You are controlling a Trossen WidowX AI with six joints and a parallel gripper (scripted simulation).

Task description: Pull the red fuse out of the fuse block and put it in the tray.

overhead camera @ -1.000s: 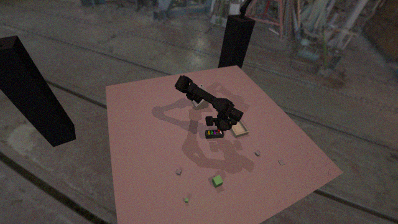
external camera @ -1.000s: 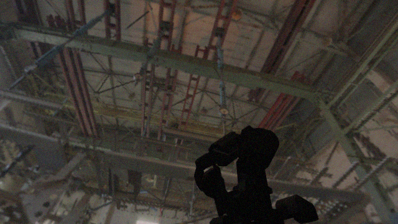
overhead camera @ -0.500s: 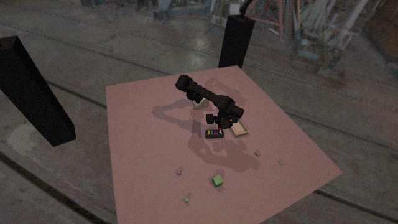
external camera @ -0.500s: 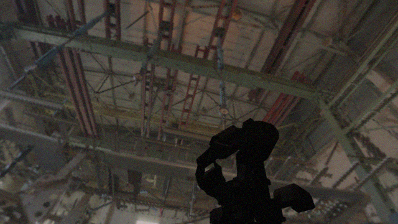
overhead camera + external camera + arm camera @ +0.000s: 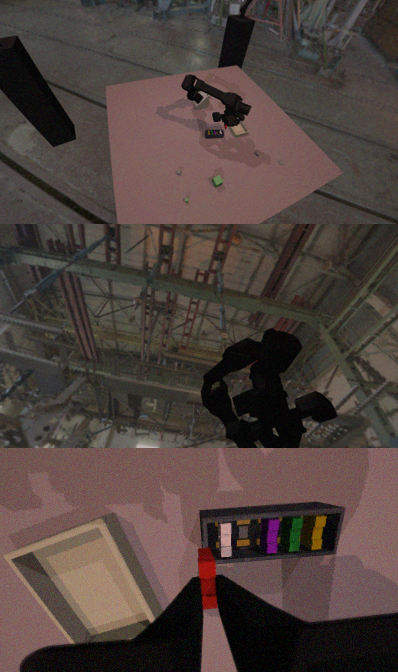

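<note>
Right now the tan tray is 12 cm to the left of my gripper tip and 10 cm below it. From my gripper tip the other things lie so: white fuse: 1 cm behind, 2 cm to the right, 8 cm below; red fuse: 1 cm below; purple fuse: 2 cm behind, 6 cm to the right, 8 cm below.
</note>
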